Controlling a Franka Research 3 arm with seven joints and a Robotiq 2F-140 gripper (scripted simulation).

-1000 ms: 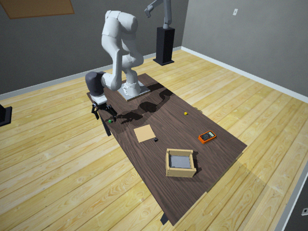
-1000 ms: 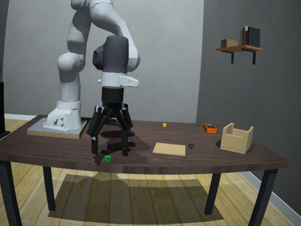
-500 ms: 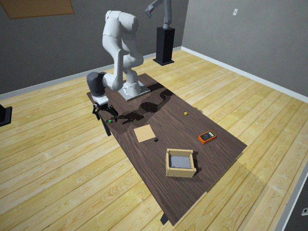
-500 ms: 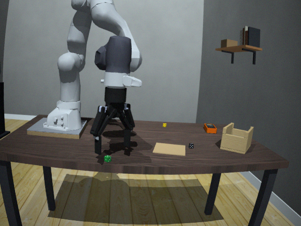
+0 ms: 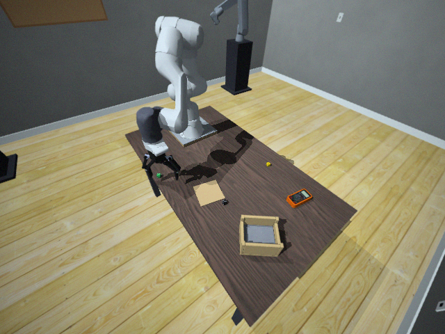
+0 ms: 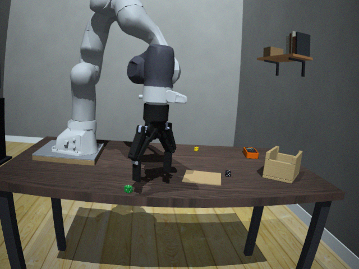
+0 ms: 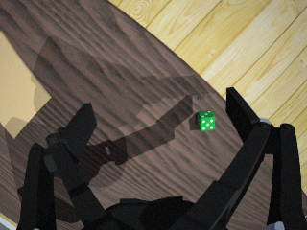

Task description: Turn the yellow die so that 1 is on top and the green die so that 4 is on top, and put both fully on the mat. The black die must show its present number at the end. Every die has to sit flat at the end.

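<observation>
My hand is 300 mm short of the black die, 200 mm to the right of it and 60 mm above it. Also, from my hand: tan mat (190 mm ahead, 170 mm to the left, 60 mm below); wooden box (550 mm ahead, 210 mm to the left, 20 mm below); green die (70 mm behind, 10 mm to the right, 60 mm below).
</observation>
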